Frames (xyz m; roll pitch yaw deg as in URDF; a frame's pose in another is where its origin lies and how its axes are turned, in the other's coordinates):
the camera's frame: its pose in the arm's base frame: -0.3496 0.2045 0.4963 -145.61 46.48 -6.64
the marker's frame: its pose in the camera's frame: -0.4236 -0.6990 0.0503 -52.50 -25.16 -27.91
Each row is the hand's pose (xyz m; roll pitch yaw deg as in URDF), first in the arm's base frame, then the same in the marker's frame.
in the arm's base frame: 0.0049 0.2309 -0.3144 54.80 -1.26 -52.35
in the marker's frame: 0.7574 0.8680 0.9813 -83.07 8.63 96.30
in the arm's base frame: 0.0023 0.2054 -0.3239 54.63 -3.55 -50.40
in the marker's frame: 0.7487 0.8882 0.9975 -83.14 11.64 96.39
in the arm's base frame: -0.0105 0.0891 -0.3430 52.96 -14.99 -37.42
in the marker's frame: 0.6926 0.9759 1.0542 -83.30 28.72 94.67
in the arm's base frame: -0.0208 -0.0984 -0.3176 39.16 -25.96 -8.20
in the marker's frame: 0.5708 1.1144 1.0978 -98.35 55.49 77.73
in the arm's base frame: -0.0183 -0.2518 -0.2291 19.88 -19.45 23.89
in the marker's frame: 0.4324 1.2230 1.0770 -156.74 61.96 18.61
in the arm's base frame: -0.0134 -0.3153 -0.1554 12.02 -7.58 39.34
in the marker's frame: 0.3529 1.2642 1.0388 178.60 48.62 -5.98
